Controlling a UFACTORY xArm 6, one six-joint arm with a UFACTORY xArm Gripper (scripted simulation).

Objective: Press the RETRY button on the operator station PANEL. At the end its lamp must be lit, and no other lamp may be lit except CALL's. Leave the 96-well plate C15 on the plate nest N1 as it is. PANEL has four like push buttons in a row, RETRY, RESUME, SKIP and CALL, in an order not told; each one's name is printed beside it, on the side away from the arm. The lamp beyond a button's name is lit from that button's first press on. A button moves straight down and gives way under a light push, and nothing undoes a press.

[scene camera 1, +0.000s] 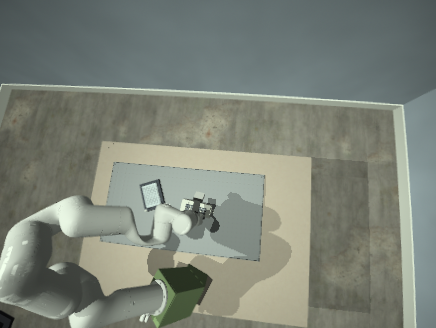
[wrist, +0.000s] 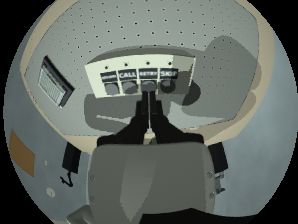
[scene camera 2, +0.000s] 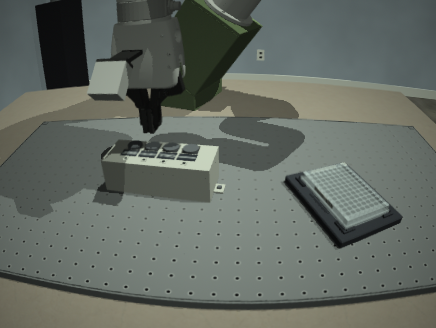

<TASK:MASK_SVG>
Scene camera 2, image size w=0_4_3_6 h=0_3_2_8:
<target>my gripper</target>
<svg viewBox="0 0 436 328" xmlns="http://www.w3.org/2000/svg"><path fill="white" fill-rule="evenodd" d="M171 15L157 19L118 22L114 24L111 58L96 60L87 94L92 99L99 101L125 101L125 97L128 96L135 103L136 108L139 108L140 125L143 126L143 133L149 132L154 134L162 124L161 103L165 98L181 94L185 90L182 79L185 76L182 35L178 18L171 17Z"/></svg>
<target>96-well plate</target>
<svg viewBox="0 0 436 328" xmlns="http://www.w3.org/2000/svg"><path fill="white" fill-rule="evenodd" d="M300 177L306 184L306 187L345 229L353 226L356 227L389 212L390 205L345 163L305 171Z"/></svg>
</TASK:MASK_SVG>
